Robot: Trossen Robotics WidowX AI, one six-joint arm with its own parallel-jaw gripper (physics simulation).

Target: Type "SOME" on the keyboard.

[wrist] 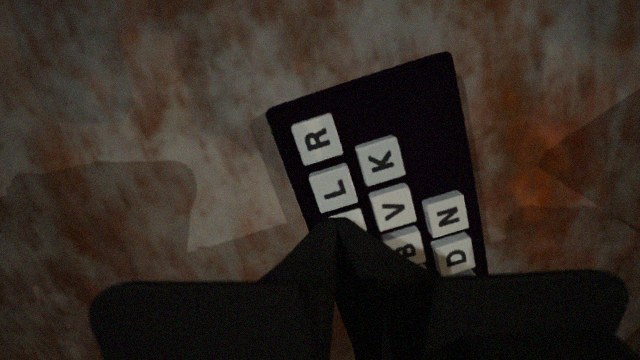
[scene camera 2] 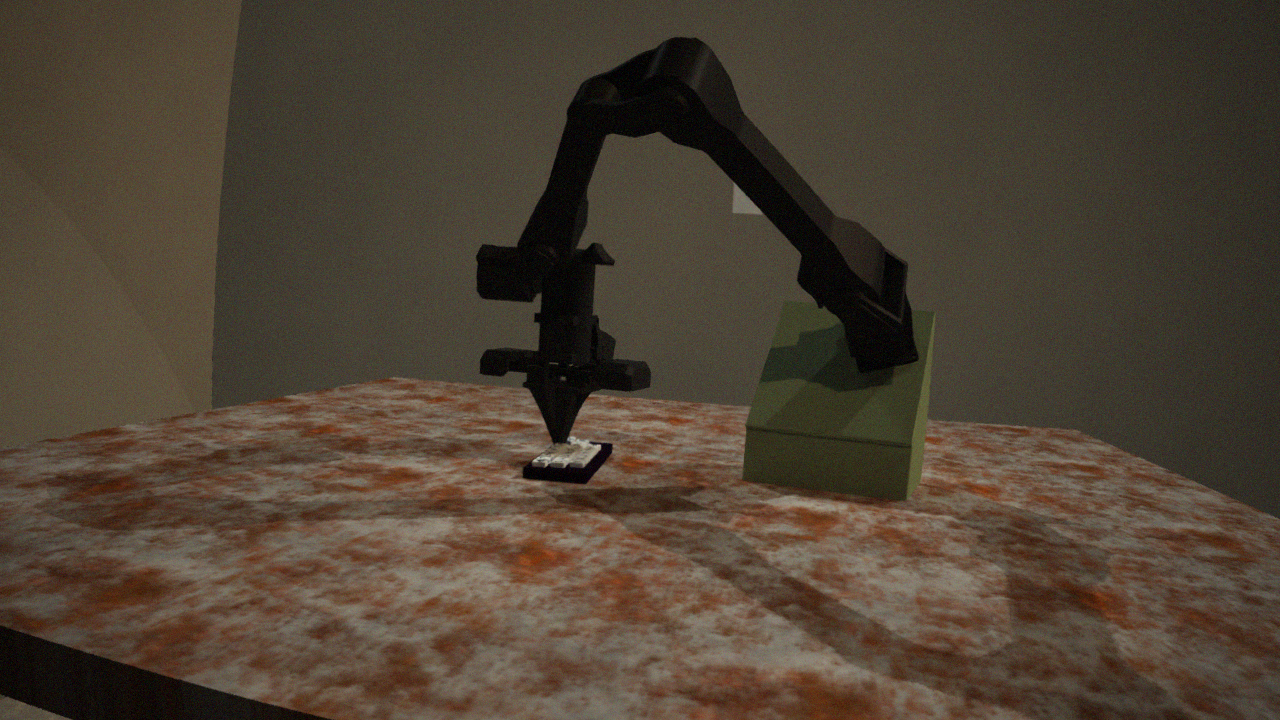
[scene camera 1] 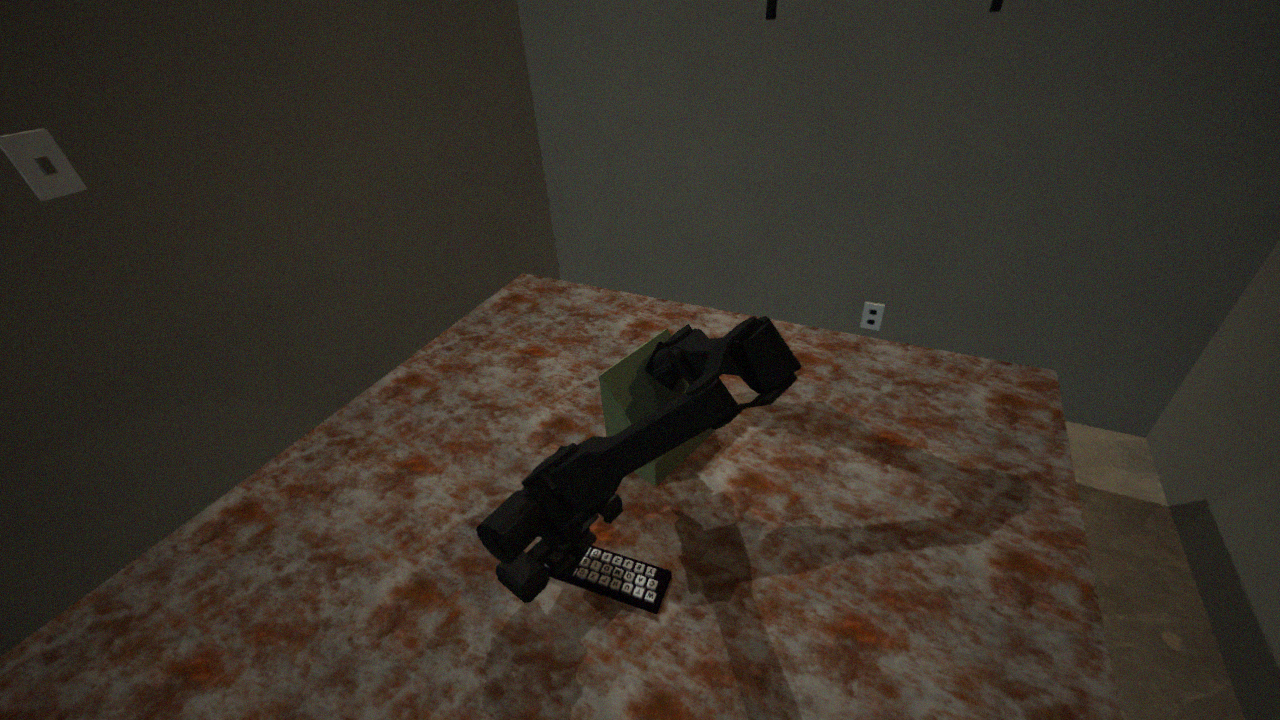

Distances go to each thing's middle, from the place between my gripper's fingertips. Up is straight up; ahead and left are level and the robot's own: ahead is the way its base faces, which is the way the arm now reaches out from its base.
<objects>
The black keyboard (scene camera 2: 568,474) is 30 mm behind my hand and 40 mm to the left of it. From my hand the other things lie so: L key (wrist: 333,188) (20 mm to the right); then V key (wrist: 392,206) (20 mm behind); then K key (wrist: 380,160) (20 mm behind, 20 mm to the right).
</objects>
